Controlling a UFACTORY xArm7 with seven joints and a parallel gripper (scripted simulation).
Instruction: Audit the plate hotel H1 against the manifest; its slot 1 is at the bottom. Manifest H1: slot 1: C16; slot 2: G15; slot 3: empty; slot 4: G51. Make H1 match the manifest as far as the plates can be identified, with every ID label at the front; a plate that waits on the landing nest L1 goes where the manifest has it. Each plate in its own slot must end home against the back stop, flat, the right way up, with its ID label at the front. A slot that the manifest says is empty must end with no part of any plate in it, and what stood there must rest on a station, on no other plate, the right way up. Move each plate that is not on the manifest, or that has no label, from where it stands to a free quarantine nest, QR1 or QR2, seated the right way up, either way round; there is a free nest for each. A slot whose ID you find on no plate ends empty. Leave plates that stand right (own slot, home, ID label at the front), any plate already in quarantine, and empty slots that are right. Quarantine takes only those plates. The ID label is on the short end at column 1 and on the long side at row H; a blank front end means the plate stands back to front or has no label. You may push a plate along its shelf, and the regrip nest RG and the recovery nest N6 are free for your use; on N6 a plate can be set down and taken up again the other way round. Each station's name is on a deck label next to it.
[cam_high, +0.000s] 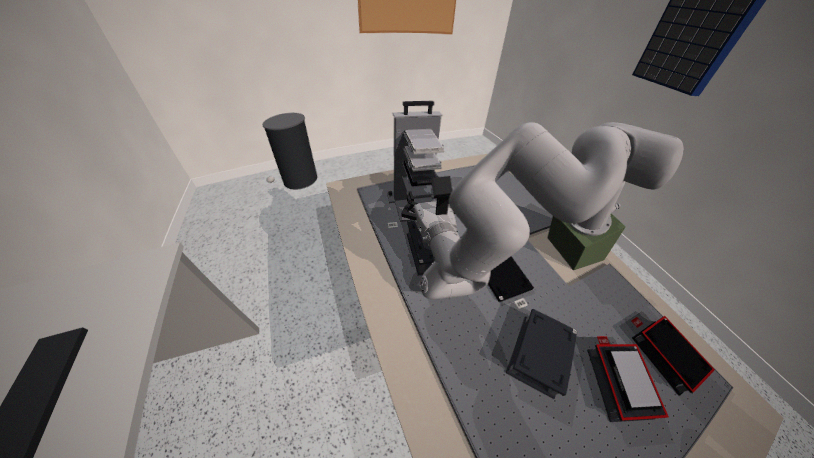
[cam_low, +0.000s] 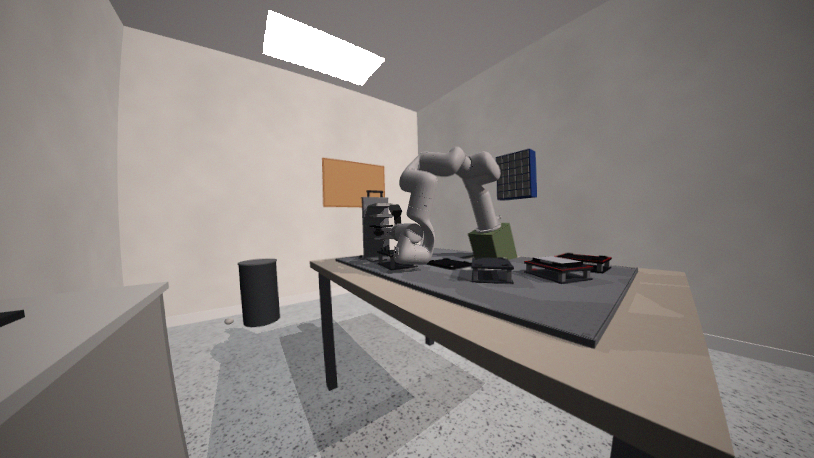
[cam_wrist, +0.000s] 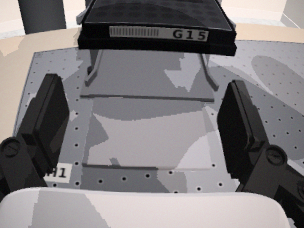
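The dark plate lies 1 cm behind my hand, 9 cm to the right of it and 2 cm above it. Also, from my hand: red-framed nest: 54 cm behind, 59 cm to the left, 11 cm below; RG label: 20 cm to the left, 15 cm below; H1 deck label: 9 cm ahead, 4 cm to the right, 15 cm below.
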